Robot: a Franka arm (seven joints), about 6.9 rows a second.
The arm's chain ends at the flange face. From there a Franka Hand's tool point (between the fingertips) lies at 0.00 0.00 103.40 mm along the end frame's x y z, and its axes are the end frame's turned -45 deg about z.
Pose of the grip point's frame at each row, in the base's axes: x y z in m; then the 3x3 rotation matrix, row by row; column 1 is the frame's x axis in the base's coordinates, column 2 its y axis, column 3 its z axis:
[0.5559 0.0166 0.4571], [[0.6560 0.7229 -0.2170], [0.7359 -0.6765 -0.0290], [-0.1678 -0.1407 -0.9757]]
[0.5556 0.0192 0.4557], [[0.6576 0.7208 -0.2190], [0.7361 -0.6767 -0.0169], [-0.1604 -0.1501 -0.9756]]
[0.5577 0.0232 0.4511], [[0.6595 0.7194 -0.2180], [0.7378 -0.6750 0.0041], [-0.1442 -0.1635 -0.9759]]
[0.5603 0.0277 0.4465], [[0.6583 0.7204 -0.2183], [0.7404 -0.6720 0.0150], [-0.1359 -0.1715 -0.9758]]
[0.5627 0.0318 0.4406], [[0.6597 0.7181 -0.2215], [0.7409 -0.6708 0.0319], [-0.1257 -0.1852 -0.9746]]
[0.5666 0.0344 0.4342], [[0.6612 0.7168 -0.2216], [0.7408 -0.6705 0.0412], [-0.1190 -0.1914 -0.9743]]
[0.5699 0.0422 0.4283], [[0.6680 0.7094 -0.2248], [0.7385 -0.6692 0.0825], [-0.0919 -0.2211 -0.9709]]
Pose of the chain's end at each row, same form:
[0.5783 0.0196 0.5580], [[0.9750 0.0473 -0.2170], [0.0420 -0.9987 -0.0290], [-0.2181 0.0192 -0.9757]]
[0.5782 0.0209 0.5566], [[0.9747 0.0447 -0.2190], [0.0420 -0.9990 -0.0169], [-0.2196 0.0073 -0.9756]]
[0.5802 0.0228 0.5520], [[0.9750 0.0424 -0.2180], [0.0444 -0.9990 0.0041], [-0.2176 -0.0136 -0.9759]]
[0.5829 0.0261 0.5474], [[0.9749 0.0439 -0.2183], [0.0484 -0.9987 0.0150], [-0.2174 -0.0252 -0.9758]]
[0.5856 0.0285 0.5414], [[0.9743 0.0413 -0.2215], [0.0496 -0.9982 0.0319], [-0.2198 -0.0421 -0.9746]]
[0.5895 0.0301 0.5349], [[0.9744 0.0393 -0.2216], [0.0497 -0.9979 0.0412], [-0.2195 -0.0512 -0.9743]]
[0.5931 0.0337 0.5287], [[0.9740 0.0293 -0.2248], [0.0490 -0.9954 0.0825], [-0.2213 -0.0914 -0.9709]]

